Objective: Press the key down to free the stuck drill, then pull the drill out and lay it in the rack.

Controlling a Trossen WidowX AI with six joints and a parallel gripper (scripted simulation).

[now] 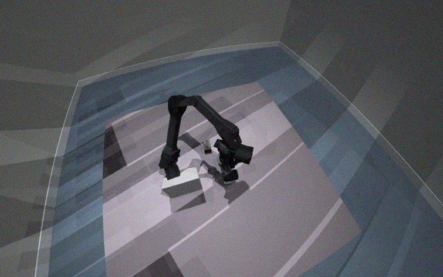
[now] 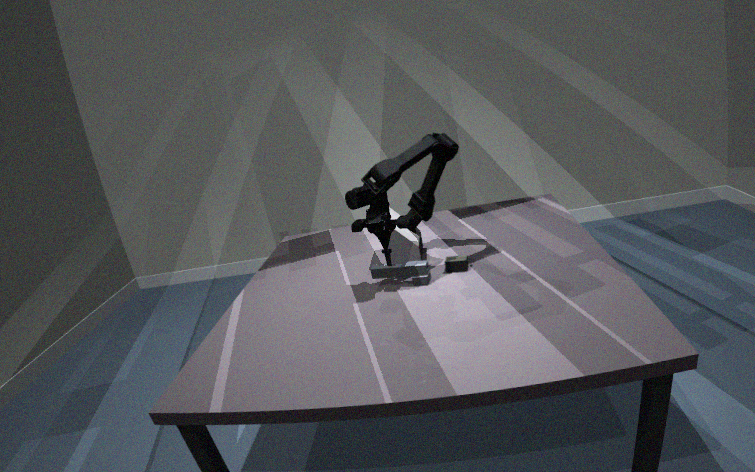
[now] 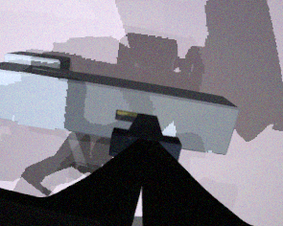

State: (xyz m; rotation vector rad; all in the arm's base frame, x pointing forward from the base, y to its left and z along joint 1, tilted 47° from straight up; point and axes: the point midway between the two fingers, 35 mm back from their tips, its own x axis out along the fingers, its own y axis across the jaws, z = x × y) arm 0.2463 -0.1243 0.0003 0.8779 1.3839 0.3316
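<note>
Right now my gripper tip is 30 mm above the small dark piece. Also, from my gripper tip: grey bar 30 mm to the left, 80 mm below; then yellowish key 10 mm ahead, 50 mm to the left, 70 mm below; then rack 20 mm behind, 220 mm to the left, 100 mm below.
</note>
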